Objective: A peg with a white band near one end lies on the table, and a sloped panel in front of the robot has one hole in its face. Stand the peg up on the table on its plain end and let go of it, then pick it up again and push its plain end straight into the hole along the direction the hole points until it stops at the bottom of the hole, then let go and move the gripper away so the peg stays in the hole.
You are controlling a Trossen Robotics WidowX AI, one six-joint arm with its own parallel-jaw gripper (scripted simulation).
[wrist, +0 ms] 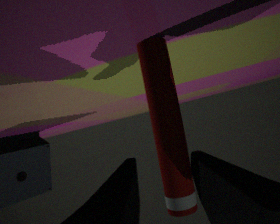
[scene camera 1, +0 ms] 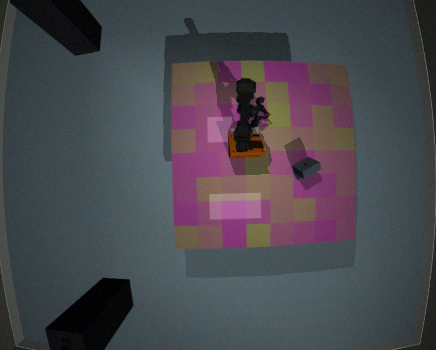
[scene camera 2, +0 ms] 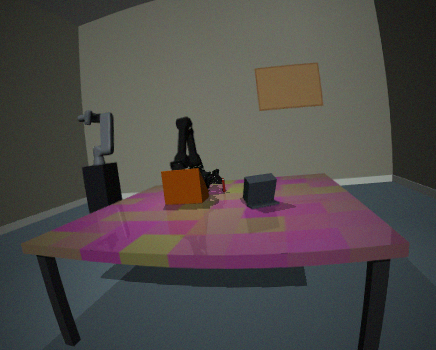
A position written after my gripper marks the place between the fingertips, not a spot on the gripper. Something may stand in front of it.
In view: my gripper (wrist: 163,163) and a grey sloped panel (scene camera 2: 259,188).
